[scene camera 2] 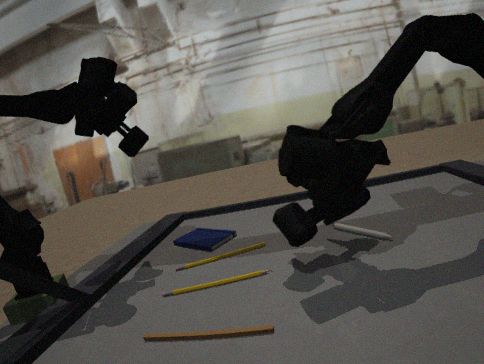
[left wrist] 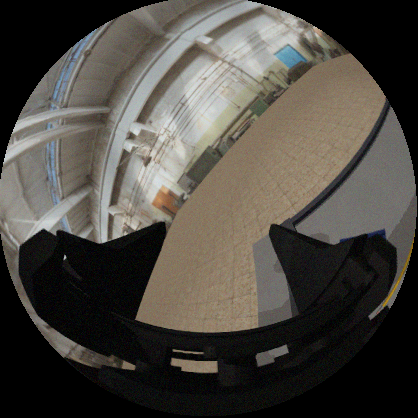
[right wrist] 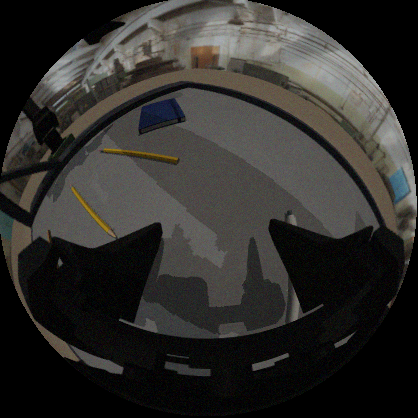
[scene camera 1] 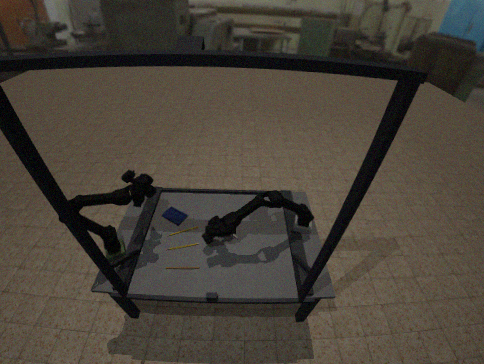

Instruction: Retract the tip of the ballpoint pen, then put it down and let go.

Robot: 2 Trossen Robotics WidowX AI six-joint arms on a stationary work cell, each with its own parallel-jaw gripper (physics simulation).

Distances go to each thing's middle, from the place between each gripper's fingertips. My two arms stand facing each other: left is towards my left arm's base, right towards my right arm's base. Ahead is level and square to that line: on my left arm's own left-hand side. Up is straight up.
Right now the orange stick [scene camera 2: 268, 329] is 20 cm behind my right hand, 18 cm to the left of it and 2 cm below it. Also, from my right hand: green object [scene camera 2: 26, 309] 5 cm behind, 55 cm to the left, 1 cm below; blue notebook [scene camera 2: 205, 239] 17 cm ahead, 22 cm to the left, 2 cm below.
Now: the blue notebook 4 cm behind my left hand, 14 cm to the right of it and 32 cm below it. Round my left hand: green object (26 cm behind, 18 cm to the left, 30 cm below); orange stick (40 cm behind, 18 cm to the right, 32 cm below).
